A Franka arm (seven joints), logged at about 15 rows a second.
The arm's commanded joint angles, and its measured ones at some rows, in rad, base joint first. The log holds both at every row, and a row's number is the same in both.
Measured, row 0:
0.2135 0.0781 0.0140 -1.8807 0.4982 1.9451 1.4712
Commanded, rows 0 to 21:
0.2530 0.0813 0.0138 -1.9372 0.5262 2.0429 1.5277
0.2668 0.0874 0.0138 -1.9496 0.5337 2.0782 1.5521
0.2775 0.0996 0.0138 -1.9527 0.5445 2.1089 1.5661
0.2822 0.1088 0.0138 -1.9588 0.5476 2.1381 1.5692
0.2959 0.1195 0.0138 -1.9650 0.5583 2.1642 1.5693
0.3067 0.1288 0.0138 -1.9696 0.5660 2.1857 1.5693
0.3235 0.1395 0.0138 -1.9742 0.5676 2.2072 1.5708
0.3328 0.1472 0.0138 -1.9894 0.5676 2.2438 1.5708
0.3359 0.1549 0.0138 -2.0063 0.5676 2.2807 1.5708
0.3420 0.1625 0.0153 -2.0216 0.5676 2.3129 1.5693
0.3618 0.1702 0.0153 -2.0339 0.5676 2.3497 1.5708
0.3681 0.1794 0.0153 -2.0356 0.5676 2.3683 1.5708
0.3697 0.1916 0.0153 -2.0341 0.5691 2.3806 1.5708
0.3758 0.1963 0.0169 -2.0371 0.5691 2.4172 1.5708
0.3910 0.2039 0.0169 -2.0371 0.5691 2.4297 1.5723
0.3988 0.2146 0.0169 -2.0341 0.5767 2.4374 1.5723
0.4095 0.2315 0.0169 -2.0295 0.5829 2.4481 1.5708
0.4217 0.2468 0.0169 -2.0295 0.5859 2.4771 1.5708
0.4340 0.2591 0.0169 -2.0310 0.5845 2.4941 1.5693
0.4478 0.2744 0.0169 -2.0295 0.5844 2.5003 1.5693
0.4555 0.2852 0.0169 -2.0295 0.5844 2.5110 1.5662
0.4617 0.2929 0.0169 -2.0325 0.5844 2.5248 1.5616
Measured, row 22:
0.4470 0.2719 0.0166 -2.0277 0.5522 2.4859 1.5646
